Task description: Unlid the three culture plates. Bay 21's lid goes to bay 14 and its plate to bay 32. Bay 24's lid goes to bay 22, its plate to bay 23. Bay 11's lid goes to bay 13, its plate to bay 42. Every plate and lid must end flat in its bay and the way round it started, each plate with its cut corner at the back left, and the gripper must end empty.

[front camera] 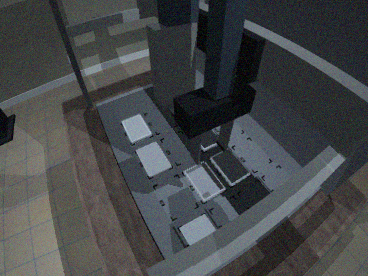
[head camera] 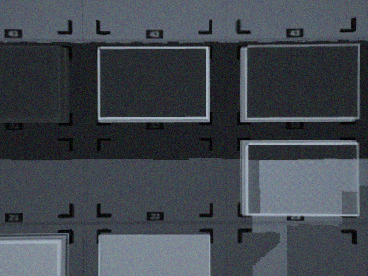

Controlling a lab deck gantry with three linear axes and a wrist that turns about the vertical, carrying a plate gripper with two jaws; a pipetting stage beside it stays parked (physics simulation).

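Observation:
My gripper is open and empty, raised over the deck in the front view. Below it a pale-rimmed plate lies flat in bay 23. Another outlined piece lies in bay 32, mostly hidden by the jaws in the front view. A white piece like a lid lies in bay 14. A white plate stands in bay 11, with doubled edges in the head view. Bays 22 and 13 hold no piece. Cut corners are too blurred to tell.
A rimmed piece lies in bay 33, a white one in bay 12, and a dim one in bay 31. The parked pipetting stage is at the back. A pale rail edges the front.

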